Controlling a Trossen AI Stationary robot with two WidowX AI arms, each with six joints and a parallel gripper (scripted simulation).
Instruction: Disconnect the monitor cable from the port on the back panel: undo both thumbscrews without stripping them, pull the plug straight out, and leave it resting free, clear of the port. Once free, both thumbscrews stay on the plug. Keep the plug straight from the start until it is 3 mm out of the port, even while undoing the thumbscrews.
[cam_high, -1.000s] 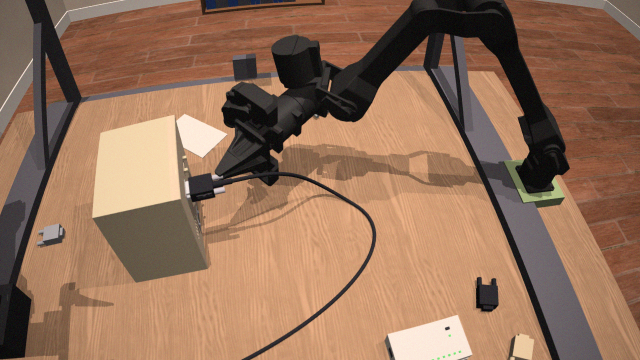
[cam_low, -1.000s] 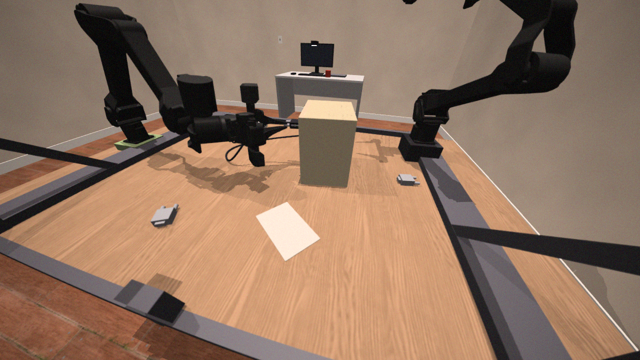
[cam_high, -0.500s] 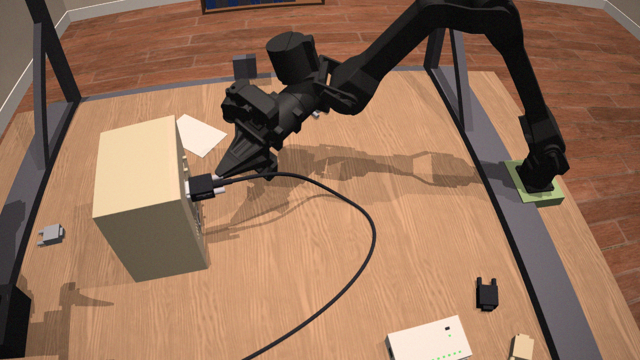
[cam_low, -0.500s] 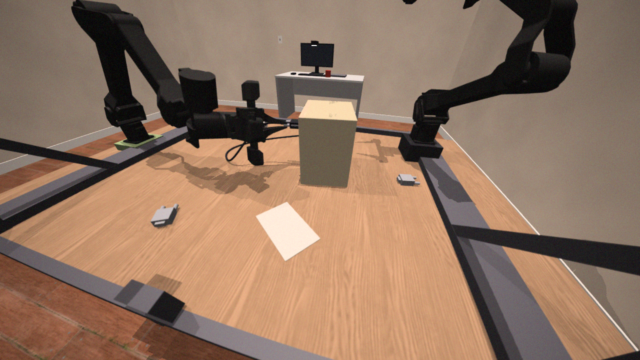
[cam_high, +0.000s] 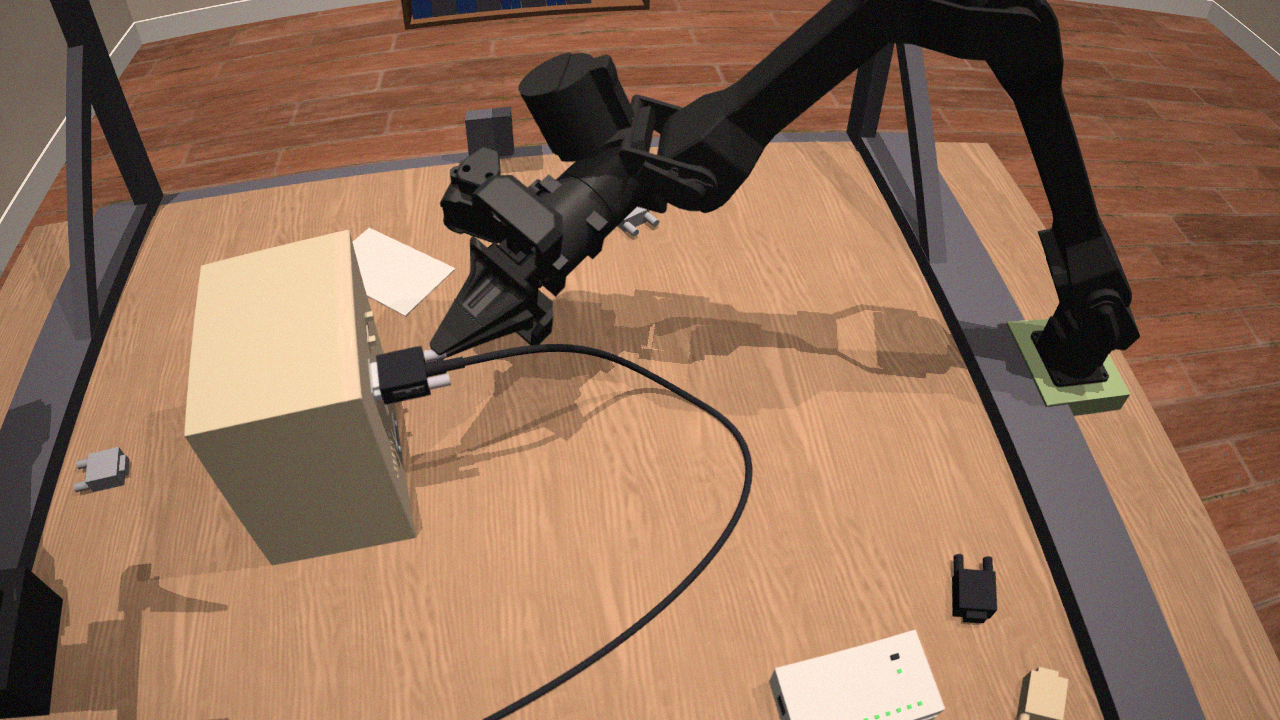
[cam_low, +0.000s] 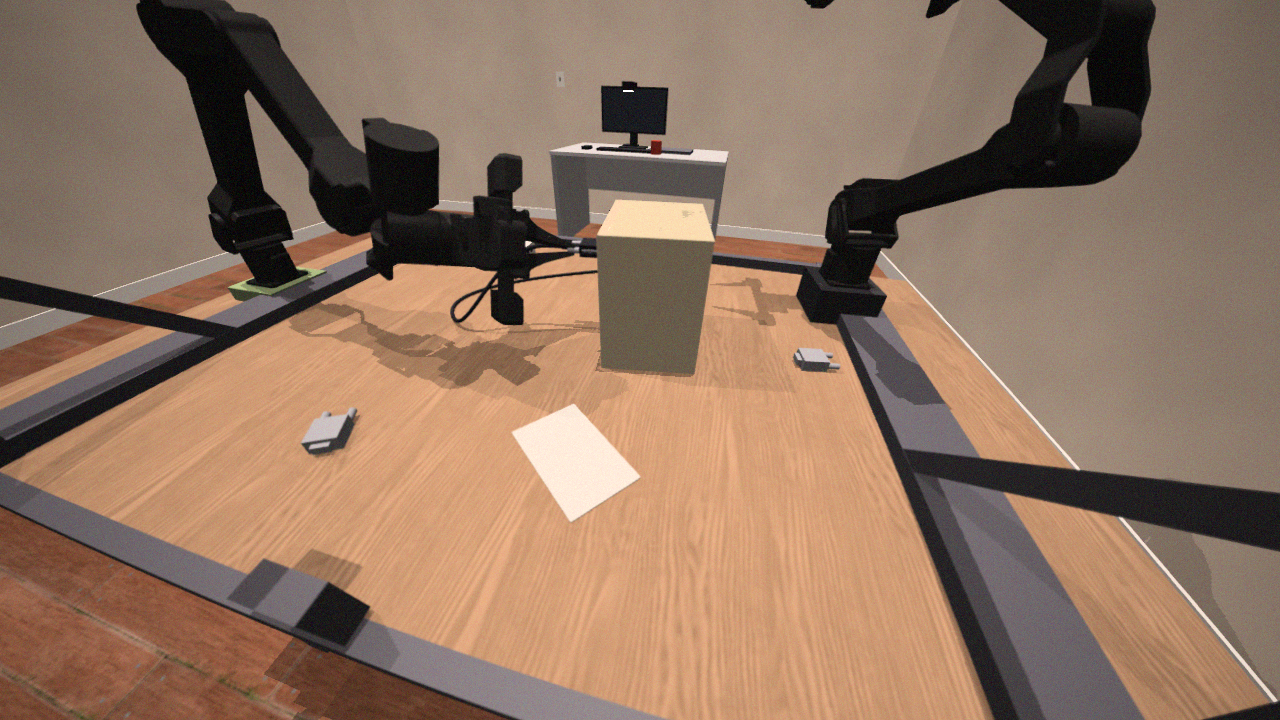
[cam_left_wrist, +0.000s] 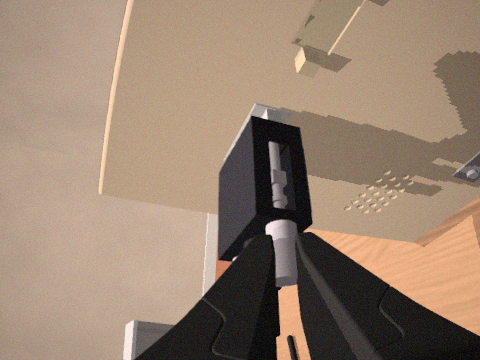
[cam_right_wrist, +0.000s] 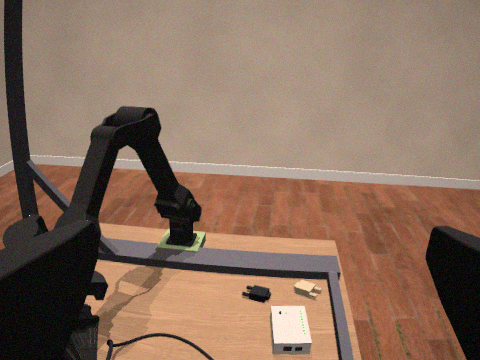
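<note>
Right now my left hand is 50 mm to the left of the black monitor plug, 30 mm short of it and 10 mm above it. Round my left hand: white device (310 mm ahead, 170 mm to the left, 110 mm below); white sheet (220 mm behind, 130 mm below, 60 mm to the right); beige box (140 mm to the right, 40 mm below).
</note>
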